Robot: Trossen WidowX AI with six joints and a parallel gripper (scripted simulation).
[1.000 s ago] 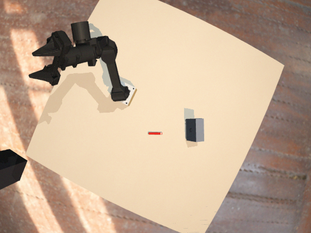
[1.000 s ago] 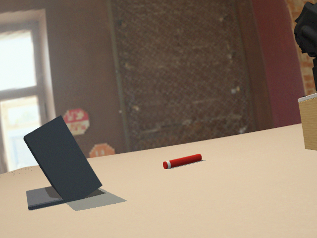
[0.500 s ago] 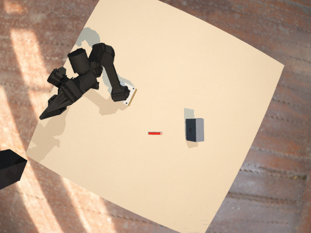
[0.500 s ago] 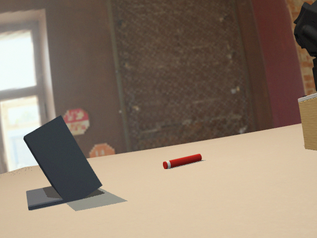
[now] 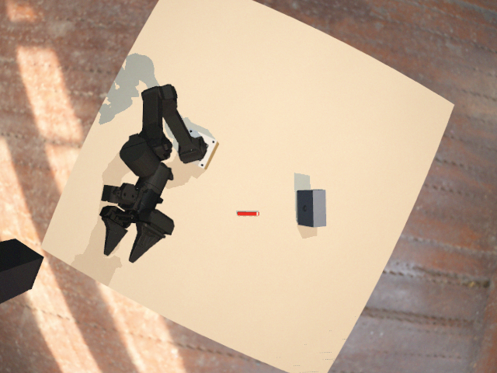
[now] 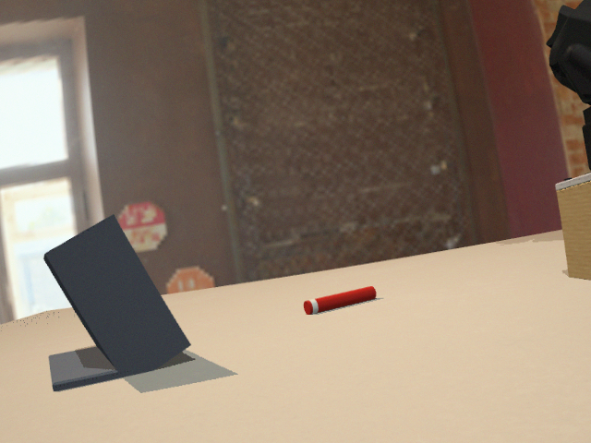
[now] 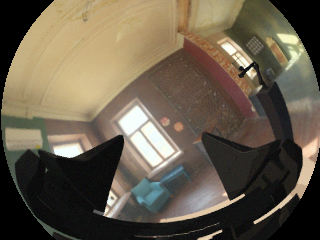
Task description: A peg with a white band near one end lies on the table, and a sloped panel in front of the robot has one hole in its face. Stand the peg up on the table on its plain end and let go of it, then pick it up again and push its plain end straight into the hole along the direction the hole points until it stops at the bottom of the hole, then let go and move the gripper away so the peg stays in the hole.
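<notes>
Right now my gripper tip is 700 mm above the red peg, 220 mm short of it and 150 mm to the right of it. Round my gripper tip: dark sloped panel: 660 mm below, 400 mm ahead, 270 mm to the left.
</notes>
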